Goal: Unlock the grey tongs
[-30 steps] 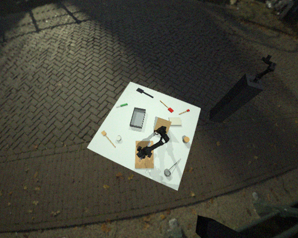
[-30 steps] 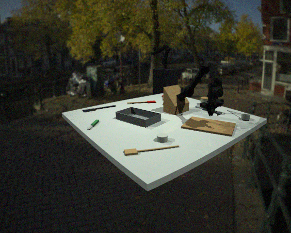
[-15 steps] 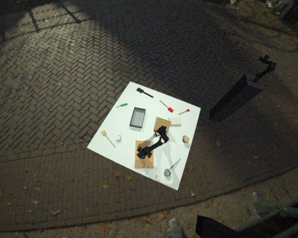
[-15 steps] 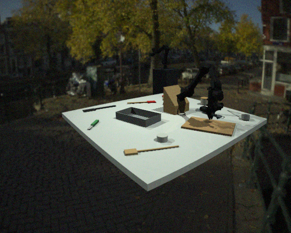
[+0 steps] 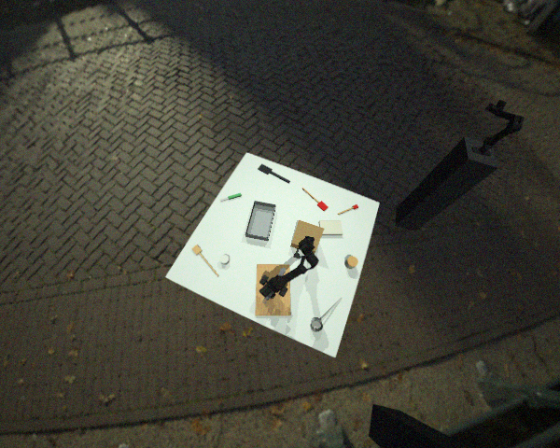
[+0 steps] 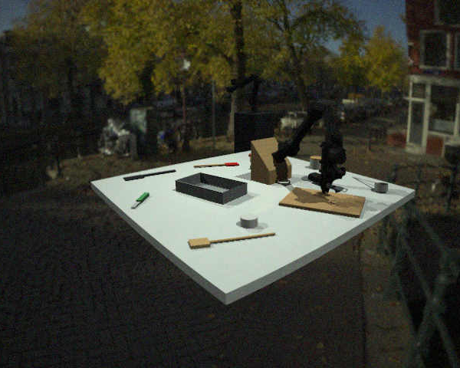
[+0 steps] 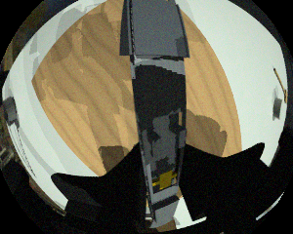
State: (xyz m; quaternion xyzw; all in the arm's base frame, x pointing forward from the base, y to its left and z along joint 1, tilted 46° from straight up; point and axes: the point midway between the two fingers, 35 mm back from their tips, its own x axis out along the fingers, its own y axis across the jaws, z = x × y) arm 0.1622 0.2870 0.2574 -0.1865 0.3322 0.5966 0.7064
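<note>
Right now my gripper tip is 40 mm below the yellow mark. The rest, counted from my gripper tip: jar: 510 mm behind, 340 mm to the right, 10 mm below; then roasting tin: 490 mm to the right, 240 mm ahead, 20 mm below; then wooden board: 40 mm below.
</note>
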